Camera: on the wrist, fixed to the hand. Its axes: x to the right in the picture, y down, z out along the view.
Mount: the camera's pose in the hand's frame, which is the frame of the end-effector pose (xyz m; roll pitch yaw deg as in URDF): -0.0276 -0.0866 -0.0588 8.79 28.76 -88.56
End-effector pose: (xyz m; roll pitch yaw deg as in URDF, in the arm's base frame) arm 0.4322 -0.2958 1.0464 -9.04 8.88 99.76
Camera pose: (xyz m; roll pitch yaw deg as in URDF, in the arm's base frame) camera 0.5314 -0.3134 1.0067 -0.88 19.68 7.91
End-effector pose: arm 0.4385 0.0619 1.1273 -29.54 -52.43 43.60
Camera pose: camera 0.5031 -0.0206 1.1003 60.52 -1.47 -46.24
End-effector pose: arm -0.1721 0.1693 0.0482 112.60 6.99 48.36
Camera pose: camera -0.2604 0.2018 -0.0054 -163.97 38.48 142.32
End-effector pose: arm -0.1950 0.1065 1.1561 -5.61 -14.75 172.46
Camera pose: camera -0.1691 0.1958 1.1007 24.57 22.00 89.98
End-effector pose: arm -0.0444 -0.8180 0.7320 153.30 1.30 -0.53
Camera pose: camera -0.0707 -0.7140 0.7462 -170.56 -2.04 88.16
